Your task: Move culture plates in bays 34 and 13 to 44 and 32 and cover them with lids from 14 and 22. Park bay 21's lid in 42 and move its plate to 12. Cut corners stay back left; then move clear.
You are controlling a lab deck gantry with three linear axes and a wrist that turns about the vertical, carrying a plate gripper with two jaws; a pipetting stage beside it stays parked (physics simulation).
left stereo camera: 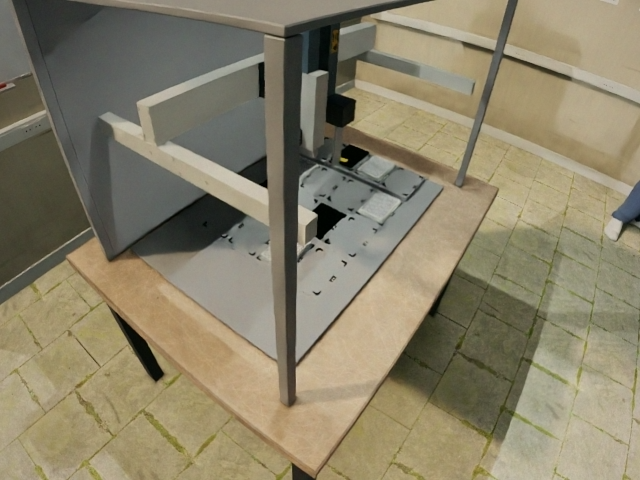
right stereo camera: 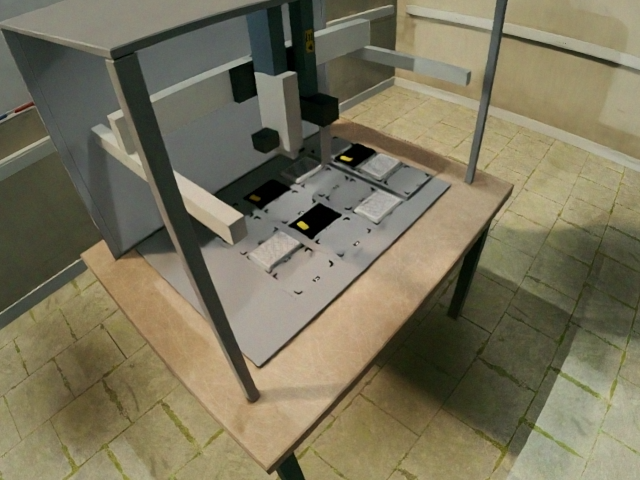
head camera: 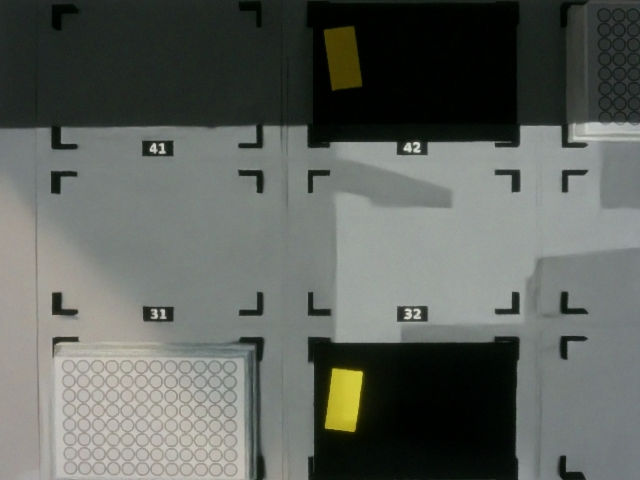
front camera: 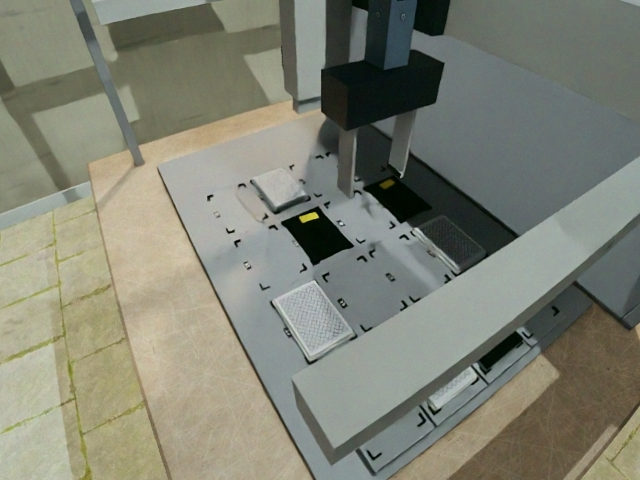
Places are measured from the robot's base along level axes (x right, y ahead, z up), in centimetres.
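Pixels of known places: gripper, fingertip midpoint: (left stereo camera: 320, 157) (right stereo camera: 312, 157) (front camera: 371, 181); robot's base, origin of the base link: (left stereo camera: 317, 293) (right stereo camera: 298, 293) (front camera: 209, 197).
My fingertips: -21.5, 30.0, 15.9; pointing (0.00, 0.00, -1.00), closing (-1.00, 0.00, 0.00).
For each thing: its top centre in the pictures, then the offset to it from my fingertips, as dx, dy, dz.
- white well plate, middle of its top: (head camera: 149, 418) (front camera: 279, 185) (left stereo camera: 285, 248) (right stereo camera: 274, 248) +6.5, -23.6, -14.5
- black piece with a yellow label, middle of its top: (head camera: 415, 413) (front camera: 316, 231) (left stereo camera: 321, 218) (right stereo camera: 315, 218) +6.5, -7.2, -15.1
- similar black piece, middle of its top: (head camera: 415, 70) (front camera: 397, 195) (right stereo camera: 266, 192) -14.9, -7.2, -15.1
My gripper (front camera: 373, 186) hangs high above the back-left deck with its jaws wide apart and nothing between them. Bay 21 holds a white well plate (front camera: 279, 188) (head camera: 149, 418) (right stereo camera: 273, 251) whose edges look layered, as with a clear lid. Bay 22 holds a black piece with a yellow label (front camera: 325, 240) (head camera: 434, 413) (right stereo camera: 321, 219); a similar black piece (front camera: 403, 201) (head camera: 434, 72) (right stereo camera: 268, 193) is in bay 42. A white plate (front camera: 312, 320) (right stereo camera: 378, 206) is in bay 13. A black piece (front camera: 501, 351) (right stereo camera: 361, 151) is in bay 34. Bays 32 and 12 hold no plate. A clear lid in bay 14 cannot be made out.
A white plate (front camera: 449, 242) (right stereo camera: 301, 169) stands in bay 43, in shade, and another (front camera: 454, 384) (right stereo camera: 379, 166) in bay 24. The parked pipetting stage (right stereo camera: 279, 111) hangs beside the gripper. A grey rail (front camera: 465, 310) crosses the front view, and enclosure posts (left stereo camera: 281, 206) stand at the table's corners.
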